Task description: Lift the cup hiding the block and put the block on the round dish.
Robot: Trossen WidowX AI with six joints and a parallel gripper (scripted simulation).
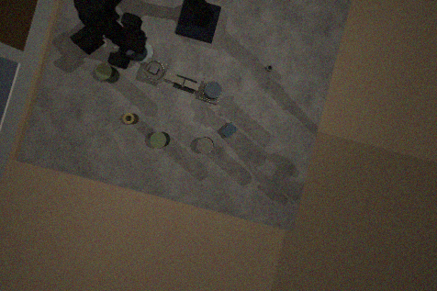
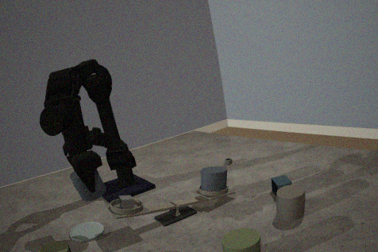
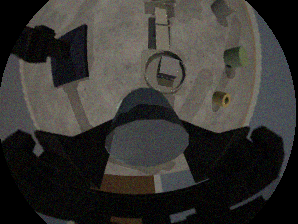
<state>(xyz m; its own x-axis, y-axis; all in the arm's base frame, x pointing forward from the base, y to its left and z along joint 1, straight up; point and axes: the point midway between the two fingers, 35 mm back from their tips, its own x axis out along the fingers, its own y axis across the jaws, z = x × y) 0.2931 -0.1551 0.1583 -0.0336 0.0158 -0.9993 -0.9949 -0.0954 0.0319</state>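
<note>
Now: the small grey block 8 cm to the left of my gripper tip, 5 cm below it and 3 cm ahead of it. Also, from my gripper tip: balance: 20 cm to the left, 12 cm below, 2 cm ahead; then pale round dish: 14 cm below, 5 cm to the right, 3 cm behind; then yellow ring: 27 cm ahead, 12 cm below, 5 cm to the left.
</note>
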